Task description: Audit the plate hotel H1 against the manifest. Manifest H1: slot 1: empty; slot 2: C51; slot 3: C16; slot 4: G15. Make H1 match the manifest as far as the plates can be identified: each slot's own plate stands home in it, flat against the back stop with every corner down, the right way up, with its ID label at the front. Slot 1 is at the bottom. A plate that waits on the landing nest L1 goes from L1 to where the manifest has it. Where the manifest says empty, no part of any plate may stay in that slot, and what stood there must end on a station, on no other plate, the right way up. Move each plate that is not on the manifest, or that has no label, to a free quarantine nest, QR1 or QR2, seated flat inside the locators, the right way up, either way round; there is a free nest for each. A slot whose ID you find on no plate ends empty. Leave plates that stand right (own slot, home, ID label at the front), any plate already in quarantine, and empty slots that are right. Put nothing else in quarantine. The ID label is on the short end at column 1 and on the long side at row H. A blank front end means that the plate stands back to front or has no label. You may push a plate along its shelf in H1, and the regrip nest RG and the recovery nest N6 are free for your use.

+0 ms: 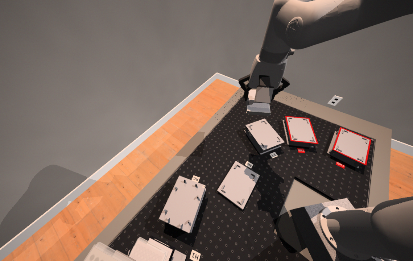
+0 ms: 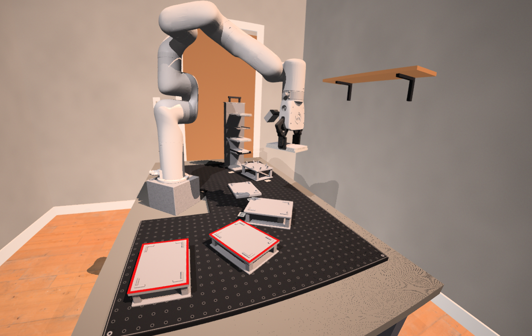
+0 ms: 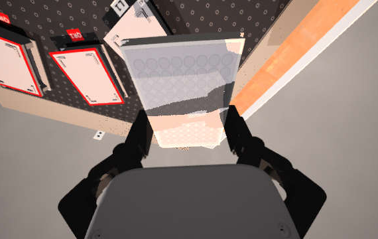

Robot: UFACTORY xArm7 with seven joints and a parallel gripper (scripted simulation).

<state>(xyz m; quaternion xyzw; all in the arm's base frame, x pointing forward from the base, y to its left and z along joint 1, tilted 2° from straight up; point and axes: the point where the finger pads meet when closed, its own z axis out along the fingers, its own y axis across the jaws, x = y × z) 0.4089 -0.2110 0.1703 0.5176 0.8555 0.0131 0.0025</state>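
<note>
Right now the quarantine nest QR1 is 23 cm below my hand, 22 cm behind it and 17 cm to the right of it. Also, from my hand: landing nest L1 (22 cm below, 8 cm behind, 3 cm to the right); white well plate (1 cm to the left, 1 cm below, 1 cm behind); recovery nest N6 (26 cm below, 24 cm to the left, 10 cm behind).
</note>
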